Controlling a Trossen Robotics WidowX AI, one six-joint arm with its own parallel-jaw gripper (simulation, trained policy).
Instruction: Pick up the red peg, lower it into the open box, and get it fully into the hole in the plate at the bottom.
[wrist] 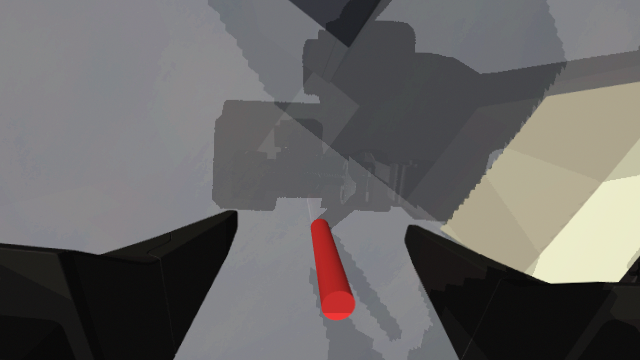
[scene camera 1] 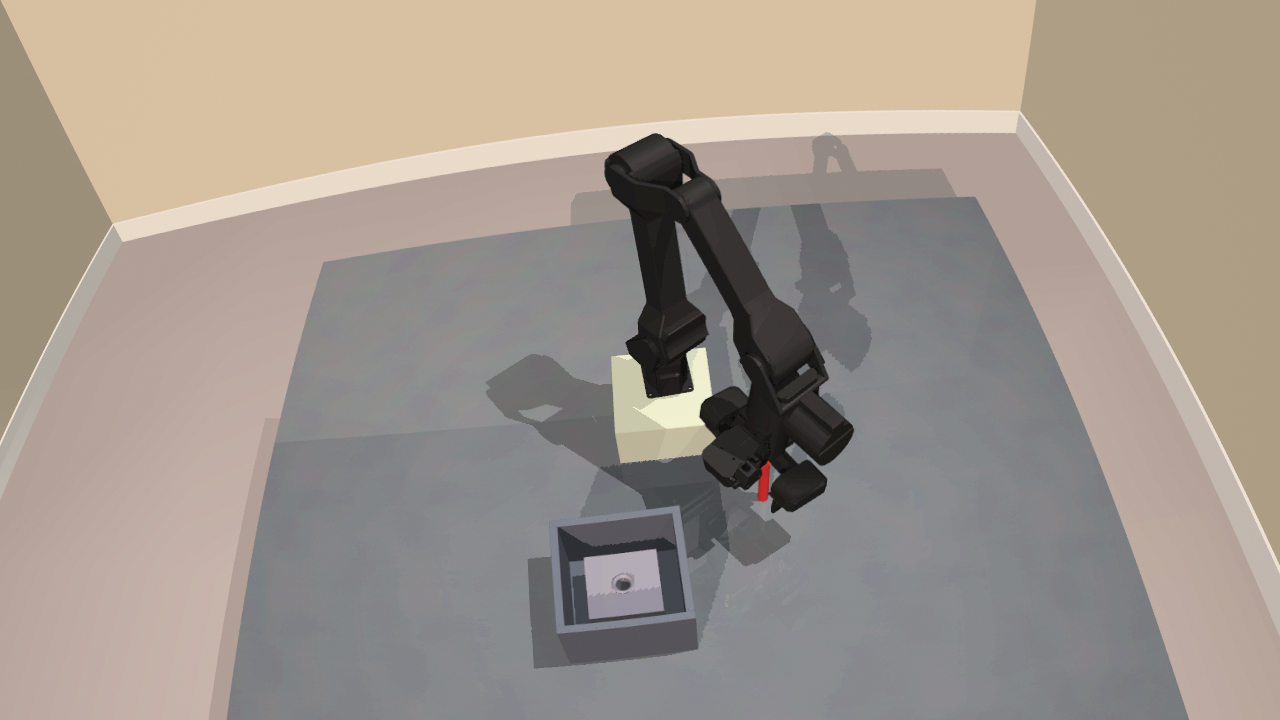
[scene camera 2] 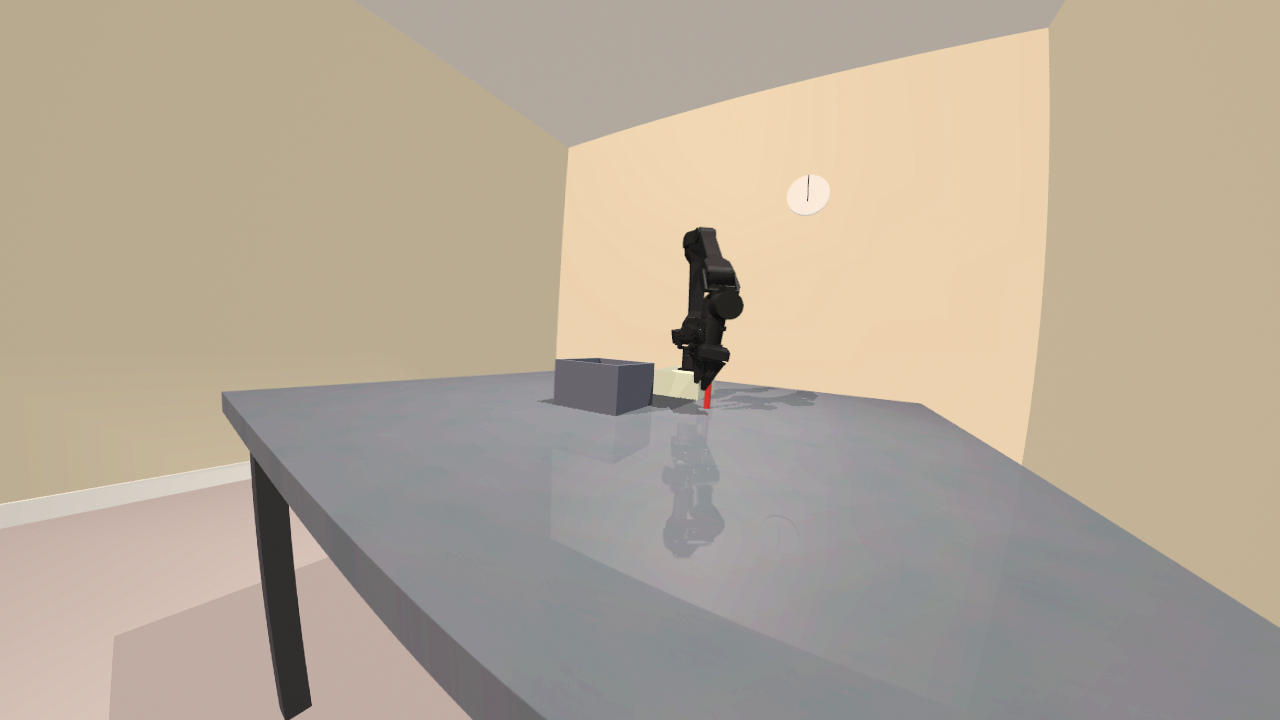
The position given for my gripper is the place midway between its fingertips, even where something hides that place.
Note:
I see my gripper (scene camera 1: 753, 487), a grey box (scene camera 1: 571, 539), a red peg (wrist: 337, 301) and a pale plate (scene camera 1: 621, 586).
The grey box is seen too in scene camera 2 (scene camera 2: 608, 386). My gripper shows as well in the wrist view (wrist: 324, 226) and in scene camera 2 (scene camera 2: 699, 386). The wrist view does not show the pale plate: it is out of frame. Scene camera 2 does not show the pale plate, which is hidden by the grey box.

